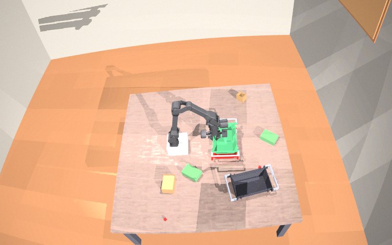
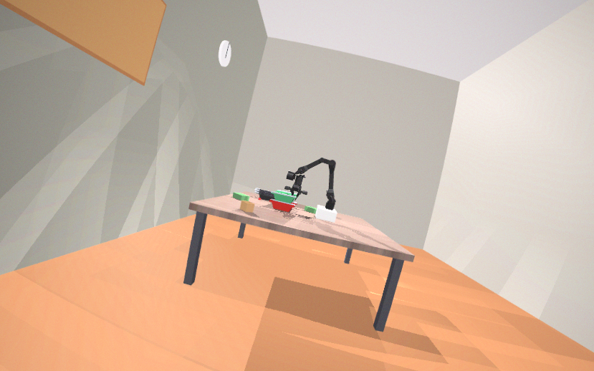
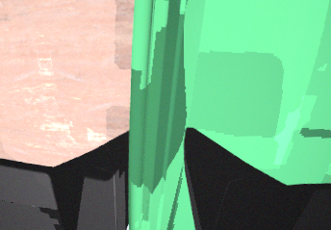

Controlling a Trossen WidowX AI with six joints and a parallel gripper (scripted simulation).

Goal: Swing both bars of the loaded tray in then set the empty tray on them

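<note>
Right now the green tray is 70 mm ahead of my gripper tip and 30 mm above it. Round my gripper tip: small tan box: 240 mm ahead, 480 mm to the left, 70 mm below; then red cube: 340 mm behind, 580 mm to the right, 80 mm below.
</note>
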